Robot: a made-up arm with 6 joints. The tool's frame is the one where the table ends. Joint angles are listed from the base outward.
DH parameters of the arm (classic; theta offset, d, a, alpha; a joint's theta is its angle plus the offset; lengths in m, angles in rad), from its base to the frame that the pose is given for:
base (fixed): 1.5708 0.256 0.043 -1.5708
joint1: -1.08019 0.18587 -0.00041 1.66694
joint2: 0 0.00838 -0.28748 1.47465
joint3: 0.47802 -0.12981 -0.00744 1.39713
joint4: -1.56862 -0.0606 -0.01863 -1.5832
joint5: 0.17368 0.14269 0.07 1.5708
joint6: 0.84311 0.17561 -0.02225 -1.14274
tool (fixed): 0.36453 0.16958 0 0
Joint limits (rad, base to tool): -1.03..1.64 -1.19..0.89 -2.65..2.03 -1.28..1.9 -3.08..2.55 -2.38..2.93
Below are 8 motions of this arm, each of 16 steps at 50 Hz.
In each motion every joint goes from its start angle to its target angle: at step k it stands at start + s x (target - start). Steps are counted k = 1, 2, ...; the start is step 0. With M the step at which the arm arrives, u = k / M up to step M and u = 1 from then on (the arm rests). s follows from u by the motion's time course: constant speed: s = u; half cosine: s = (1 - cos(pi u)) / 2; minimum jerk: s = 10 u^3 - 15 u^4 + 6 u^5.
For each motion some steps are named. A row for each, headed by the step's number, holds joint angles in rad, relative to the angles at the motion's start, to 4 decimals.
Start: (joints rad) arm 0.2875 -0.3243 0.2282 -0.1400 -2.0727 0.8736
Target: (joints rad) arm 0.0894 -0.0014 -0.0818 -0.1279 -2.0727 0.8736
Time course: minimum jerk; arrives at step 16
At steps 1, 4, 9, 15, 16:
1: -0.0004 0.0007 -0.0007 0.0000 0.0000 0.0000
4: -0.0205 0.0334 -0.0321 0.0013 0.0000 0.0000
9: -0.1220 0.1989 -0.1910 0.0075 0.0000 0.0000
15: -0.1977 0.3222 -0.3093 0.0121 0.0000 0.0000
16: -0.1981 0.3229 -0.3100 0.0121 0.0000 0.0000

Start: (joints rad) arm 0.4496 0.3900 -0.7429 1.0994 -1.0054 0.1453
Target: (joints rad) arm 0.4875 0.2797 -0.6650 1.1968 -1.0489 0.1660
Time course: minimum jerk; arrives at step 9
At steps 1, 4, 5, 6, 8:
1: 0.0004 -0.0013 0.0009 0.0011 -0.0005 0.0002
4: 0.0150 -0.0438 0.0309 0.0386 -0.0173 0.0082
5: 0.0229 -0.0665 0.0470 0.0588 -0.0262 0.0125
6: 0.0299 -0.0872 0.0616 0.0770 -0.0344 0.0164
8: 0.0375 -0.1090 0.0770 0.0963 -0.0430 0.0205

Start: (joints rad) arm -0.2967 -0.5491 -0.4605 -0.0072 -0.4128 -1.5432
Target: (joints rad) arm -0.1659 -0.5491 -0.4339 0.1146 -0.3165 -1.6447
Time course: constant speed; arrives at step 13
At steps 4, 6, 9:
4: 0.0402 0.0000 0.0082 0.0375 0.0296 -0.0312
6: 0.0604 0.0000 0.0123 0.0562 0.0444 -0.0468
9: 0.0906 0.0000 0.0184 0.0843 0.0667 -0.0703

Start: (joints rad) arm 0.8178 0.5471 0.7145 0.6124 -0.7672 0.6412
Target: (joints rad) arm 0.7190 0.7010 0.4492 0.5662 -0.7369 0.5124
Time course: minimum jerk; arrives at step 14
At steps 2, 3, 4, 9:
2: -0.0023 0.0036 -0.0062 -0.0011 0.0007 -0.0030
3: -0.0069 0.0107 -0.0184 -0.0032 0.0021 -0.0089
4: -0.0143 0.0223 -0.0384 -0.0067 0.0044 -0.0186
9: -0.0745 0.1160 -0.1999 -0.0348 0.0228 -0.0971

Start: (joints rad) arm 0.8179 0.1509 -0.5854 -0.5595 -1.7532 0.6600
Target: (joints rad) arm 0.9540 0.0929 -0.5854 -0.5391 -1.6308 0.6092
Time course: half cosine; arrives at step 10
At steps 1, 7, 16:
1: 0.0033 -0.0014 0.0000 0.0005 0.0030 -0.0012
7: 0.1080 -0.0460 0.0000 0.0162 0.0972 -0.0403
16: 0.1361 -0.0580 0.0000 0.0204 0.1224 -0.0508

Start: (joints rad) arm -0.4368 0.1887 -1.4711 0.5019 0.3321 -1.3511
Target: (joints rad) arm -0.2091 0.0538 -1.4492 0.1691 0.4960 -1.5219
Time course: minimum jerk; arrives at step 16
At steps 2, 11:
2: 0.0037 -0.0022 0.0004 -0.0053 0.0026 -0.0027
11: 0.1867 -0.1106 0.0180 -0.2729 0.1344 -0.1401

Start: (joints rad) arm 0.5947 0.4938 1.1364 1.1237 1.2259 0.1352
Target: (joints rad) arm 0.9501 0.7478 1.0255 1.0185 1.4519 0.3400
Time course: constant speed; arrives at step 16
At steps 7, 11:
7: 0.1555 0.1111 -0.0485 -0.0460 0.0989 0.0896
11: 0.2443 0.1746 -0.0762 -0.0723 0.1554 0.1408

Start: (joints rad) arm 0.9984 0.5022 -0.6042 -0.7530 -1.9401 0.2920
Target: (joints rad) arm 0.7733 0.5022 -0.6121 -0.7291 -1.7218 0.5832
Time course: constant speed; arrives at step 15
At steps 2, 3, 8, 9, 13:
2: -0.0300 0.0000 -0.0011 0.0032 0.0291 0.0388
3: -0.0450 0.0000 -0.0016 0.0048 0.0437 0.0582
8: -0.1201 0.0000 -0.0042 0.0127 0.1164 0.1553
9: -0.1351 0.0000 -0.0047 0.0143 0.1310 0.1747
13: -0.1951 0.0000 -0.0068 0.0207 0.1892 0.2524

